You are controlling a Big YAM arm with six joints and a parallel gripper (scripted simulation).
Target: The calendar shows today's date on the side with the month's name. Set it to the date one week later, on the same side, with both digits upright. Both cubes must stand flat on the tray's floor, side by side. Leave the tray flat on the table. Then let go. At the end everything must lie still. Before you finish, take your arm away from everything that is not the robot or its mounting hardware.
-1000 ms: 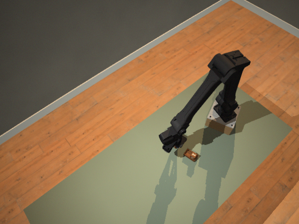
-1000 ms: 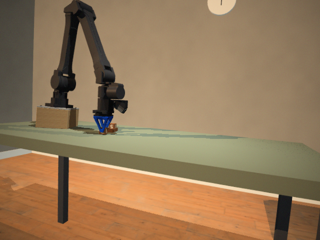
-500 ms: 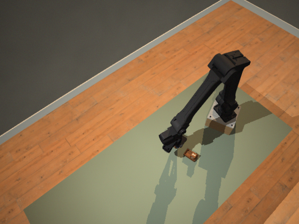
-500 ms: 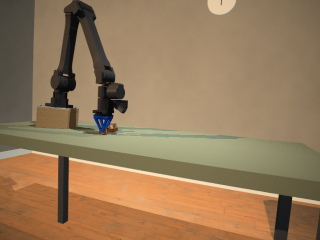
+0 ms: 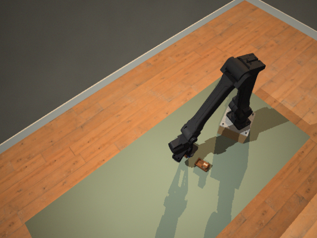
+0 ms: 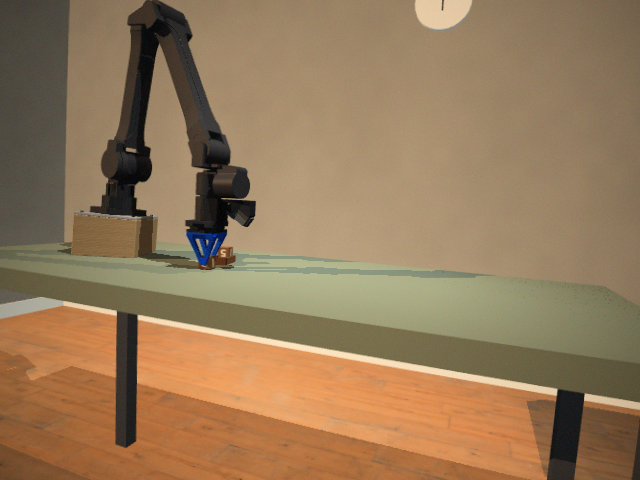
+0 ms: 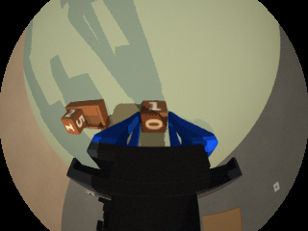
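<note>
My gripper is now right at the brown digit cube. Round my hand: brown tray (4 cm behind, 10 cm to the left, 1 cm below).
</note>
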